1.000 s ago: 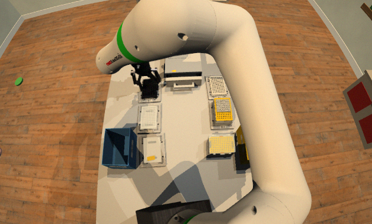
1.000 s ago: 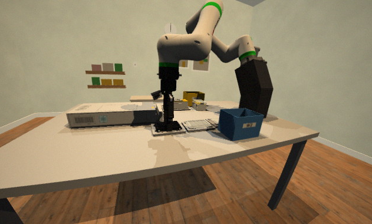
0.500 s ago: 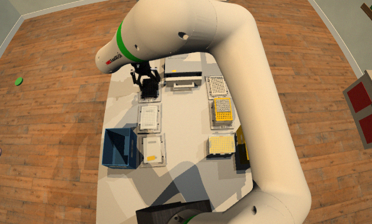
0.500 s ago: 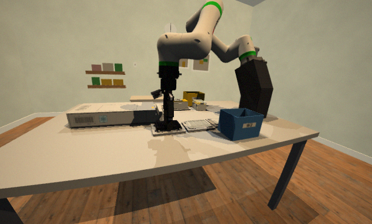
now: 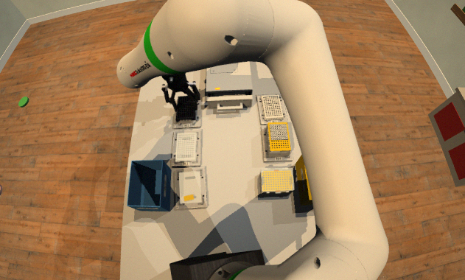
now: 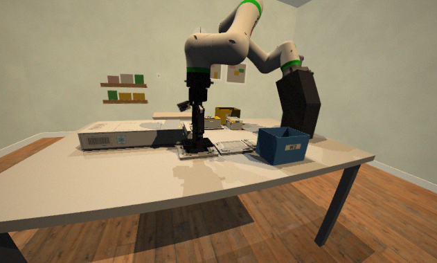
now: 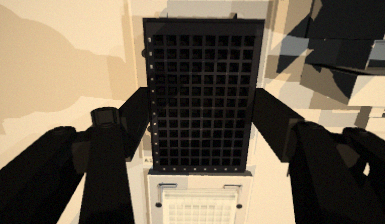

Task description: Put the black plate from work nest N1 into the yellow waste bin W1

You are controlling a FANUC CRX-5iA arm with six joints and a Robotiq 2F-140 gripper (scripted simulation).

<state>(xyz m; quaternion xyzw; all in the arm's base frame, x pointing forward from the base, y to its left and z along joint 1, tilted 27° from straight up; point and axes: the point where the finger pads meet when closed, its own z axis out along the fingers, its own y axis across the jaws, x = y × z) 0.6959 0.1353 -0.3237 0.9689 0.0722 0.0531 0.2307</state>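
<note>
Right now the work nest N1 is 60 mm below my hand. From my hand the other things lie so: long cooler 220 mm ahead, 170 mm to the right, 20 mm below; white plate 180 mm behind, 20 mm to the right, 50 mm below; black plate 20 mm below.
</note>
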